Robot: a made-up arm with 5 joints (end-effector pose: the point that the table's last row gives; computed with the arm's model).
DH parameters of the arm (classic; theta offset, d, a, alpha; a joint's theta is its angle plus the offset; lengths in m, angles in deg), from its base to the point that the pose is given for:
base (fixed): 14.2 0 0.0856 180
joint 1: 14.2 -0.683 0.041 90
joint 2: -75.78 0 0.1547 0
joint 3: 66.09 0 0.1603 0
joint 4: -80.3 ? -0.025 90
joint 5: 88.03 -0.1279 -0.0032 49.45
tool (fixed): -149.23 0.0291 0 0
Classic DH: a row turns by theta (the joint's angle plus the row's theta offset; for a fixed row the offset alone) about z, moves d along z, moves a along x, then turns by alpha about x.
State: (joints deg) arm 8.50 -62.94 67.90 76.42 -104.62
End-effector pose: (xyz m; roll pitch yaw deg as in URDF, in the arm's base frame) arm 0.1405 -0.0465 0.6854 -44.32 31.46 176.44
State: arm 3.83 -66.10 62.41 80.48 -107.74
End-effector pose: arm 0.1446 -0.0410 0.7014 -44.71 36.07 177.82
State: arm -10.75 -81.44 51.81 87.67 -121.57
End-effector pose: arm 0.1386 -0.0241 0.7309 -56.17 53.71 171.25
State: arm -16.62 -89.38 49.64 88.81 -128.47
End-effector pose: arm 0.1321 -0.0194 0.7347 -70.50 59.70 159.54
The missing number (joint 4, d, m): -0.038
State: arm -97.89 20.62 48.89 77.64 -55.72
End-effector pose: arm 0.1258 0.1378 0.6256 -89.33 -14.48 -32.24
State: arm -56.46 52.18 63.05 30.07 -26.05
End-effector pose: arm 0.1512 0.0312 0.5342 -100.55 7.51 -56.22
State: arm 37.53 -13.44 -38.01 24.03 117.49
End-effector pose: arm 0.2566 -0.1334 1.0002 -151.30 -47.74 47.86
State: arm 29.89 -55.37 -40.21 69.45 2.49
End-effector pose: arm 0.0592 -0.0126 0.9995 63.22 -28.47 -106.79
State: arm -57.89 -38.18 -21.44 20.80 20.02
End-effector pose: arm 0.1766 0.1058 1.0403 77.47 -44.23 -37.08
